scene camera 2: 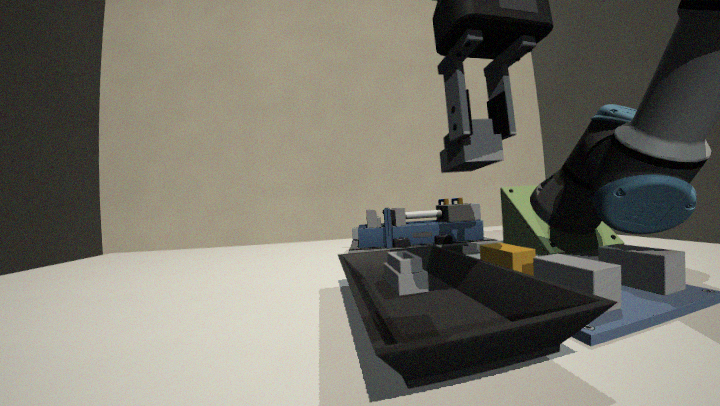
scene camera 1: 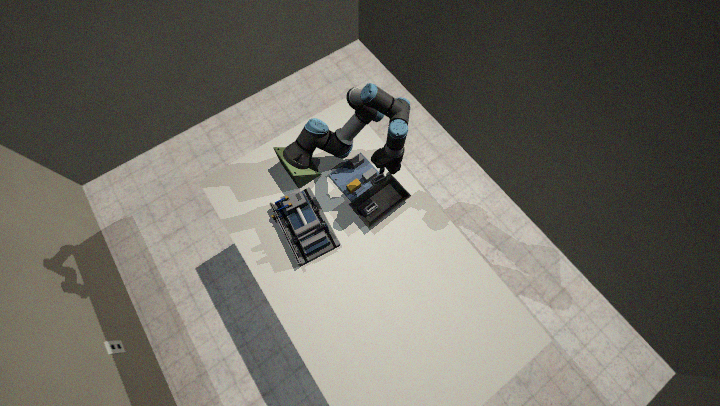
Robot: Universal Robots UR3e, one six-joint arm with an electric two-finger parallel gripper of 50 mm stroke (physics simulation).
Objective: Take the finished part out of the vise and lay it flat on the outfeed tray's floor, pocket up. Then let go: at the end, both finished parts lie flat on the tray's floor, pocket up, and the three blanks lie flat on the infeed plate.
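Observation:
My gripper is shut on a grey stepped finished part, narrow block up and wide base down; its pocket cannot be made out. It hangs high, near the border of tray and infeed plate in scene camera 1; its exact place over them is unclear. The dark outfeed tray holds the other finished part, flat, pocket up, near one end. The blue infeed plate carries an orange blank and two grey blanks.
The vise stands beyond the tray in scene camera 2, with no part seen between its jaws. The green robot stand is behind the infeed plate. The tray's raised walls border the infeed plate closely.

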